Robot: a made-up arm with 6 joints. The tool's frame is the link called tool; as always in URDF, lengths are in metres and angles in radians. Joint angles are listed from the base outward.
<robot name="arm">
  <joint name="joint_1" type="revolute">
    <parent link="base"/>
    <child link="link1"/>
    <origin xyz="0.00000 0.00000 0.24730" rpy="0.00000 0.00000 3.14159"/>
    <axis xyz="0 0 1"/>
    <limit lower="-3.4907" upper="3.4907"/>
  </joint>
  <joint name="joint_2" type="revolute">
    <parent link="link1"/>
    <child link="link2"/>
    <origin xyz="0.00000 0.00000 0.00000" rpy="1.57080 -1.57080 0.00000"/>
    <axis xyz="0 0 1"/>
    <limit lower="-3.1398" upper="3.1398"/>
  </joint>
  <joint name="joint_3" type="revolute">
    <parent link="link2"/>
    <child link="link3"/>
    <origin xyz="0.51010 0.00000 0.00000" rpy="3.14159 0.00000 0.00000"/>
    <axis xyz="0 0 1"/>
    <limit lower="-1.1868" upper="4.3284"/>
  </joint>
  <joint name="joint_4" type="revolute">
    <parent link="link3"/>
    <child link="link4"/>
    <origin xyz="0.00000 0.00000 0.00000" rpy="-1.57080 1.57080 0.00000"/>
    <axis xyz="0 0 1"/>
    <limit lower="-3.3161" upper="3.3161"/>
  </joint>
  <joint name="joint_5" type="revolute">
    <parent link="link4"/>
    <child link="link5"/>
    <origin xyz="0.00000 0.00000 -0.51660" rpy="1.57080 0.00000 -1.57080"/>
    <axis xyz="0 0 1"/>
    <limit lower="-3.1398" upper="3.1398"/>
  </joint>
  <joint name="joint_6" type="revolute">
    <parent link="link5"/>
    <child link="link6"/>
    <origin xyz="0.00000 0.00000 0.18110" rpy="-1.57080 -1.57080 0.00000"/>
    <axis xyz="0 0 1"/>
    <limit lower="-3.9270" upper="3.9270"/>
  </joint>
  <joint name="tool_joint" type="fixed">
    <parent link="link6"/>
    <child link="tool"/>
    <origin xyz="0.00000 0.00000 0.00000" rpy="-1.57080 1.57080 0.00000"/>
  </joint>
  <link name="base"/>
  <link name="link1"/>
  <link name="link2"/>
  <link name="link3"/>
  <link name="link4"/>
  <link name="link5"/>
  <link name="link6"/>
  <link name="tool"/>
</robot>
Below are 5 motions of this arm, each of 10 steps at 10 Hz.
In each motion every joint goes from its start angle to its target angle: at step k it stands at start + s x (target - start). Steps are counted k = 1, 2, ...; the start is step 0. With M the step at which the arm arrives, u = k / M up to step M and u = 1 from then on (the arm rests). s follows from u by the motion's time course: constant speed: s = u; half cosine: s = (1 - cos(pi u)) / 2; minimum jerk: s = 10 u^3 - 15 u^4 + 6 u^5.
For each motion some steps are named. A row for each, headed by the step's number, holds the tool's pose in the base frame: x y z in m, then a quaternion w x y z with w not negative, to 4 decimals.
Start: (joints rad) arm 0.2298 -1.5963 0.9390 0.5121 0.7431 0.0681
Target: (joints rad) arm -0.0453 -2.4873 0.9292 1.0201 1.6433 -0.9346
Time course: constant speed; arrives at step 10
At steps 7, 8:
7: -0.9164 -0.1513 -0.2047 0.4658 0.4176 0.7736 0.1012
8: -0.8761 -0.1185 -0.2901 0.4882 0.4838 0.7201 0.0950

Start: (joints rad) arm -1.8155 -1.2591 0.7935 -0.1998 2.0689 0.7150
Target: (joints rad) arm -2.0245 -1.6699 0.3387 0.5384 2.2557 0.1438
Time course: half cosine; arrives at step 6
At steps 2, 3, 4, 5, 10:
2: 0.0407 0.7519 0.8148 0.4746 0.5879 0.6147 -0.2265
3: 0.0936 0.7788 0.7508 0.4365 0.6770 0.5034 -0.3127
4: 0.1526 0.7943 0.6873 0.3785 0.7530 0.3776 -0.3837
5: 0.1985 0.7975 0.6418 0.3250 0.7982 0.2782 -0.4242
10: 0.2156 0.7968 0.6253 0.3033 0.8122 0.2406 -0.4364

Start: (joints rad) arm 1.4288 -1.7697 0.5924 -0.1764 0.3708 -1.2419
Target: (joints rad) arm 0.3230 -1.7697 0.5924 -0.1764 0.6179 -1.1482
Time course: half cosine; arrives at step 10
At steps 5, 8, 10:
5: -0.4042 -0.7633 0.5322 0.1808 -0.4401 0.6500 -0.5925
8: -0.6946 -0.5134 0.5322 0.0820 -0.2636 0.7544 -0.5956
10: -0.7448 -0.4373 0.5322 0.0596 -0.2182 0.7720 -0.5940

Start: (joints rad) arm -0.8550 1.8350 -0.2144 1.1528 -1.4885 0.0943
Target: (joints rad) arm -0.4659 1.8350 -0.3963 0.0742 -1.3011 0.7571
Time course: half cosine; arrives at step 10
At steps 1, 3, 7, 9, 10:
1: 0.2053 -0.3489 -0.4193 0.0971 0.1220 -0.9534 -0.2582
3: 0.1842 -0.3318 -0.4069 0.1159 0.0504 -0.9433 -0.3071
7: 0.1100 -0.2695 -0.3363 0.1205 -0.1774 -0.8902 -0.4018
9: 0.0880 -0.2479 -0.3064 0.1032 -0.2406 -0.8731 -0.4114
10: 0.0851 -0.2449 -0.3021 0.1001 -0.2487 -0.8709 -0.4120

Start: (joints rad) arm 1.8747 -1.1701 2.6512 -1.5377 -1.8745 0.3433
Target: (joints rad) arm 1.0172 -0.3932 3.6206 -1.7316 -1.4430 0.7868
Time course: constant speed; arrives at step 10
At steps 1, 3, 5, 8, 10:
1: 0.2112 -0.9414 0.2884 0.0824 0.0342 -0.9644 0.2490
3: 0.0381 -0.9144 0.3360 0.0573 -0.0400 -0.9817 0.1772
5: -0.1179 -0.8466 0.3765 0.0211 -0.1142 -0.9869 0.1120
8: -0.2987 -0.6843 0.4209 0.0507 0.2212 0.9734 -0.0309
10: -0.3741 -0.5501 0.4379 0.1078 0.2870 0.9518 0.0096

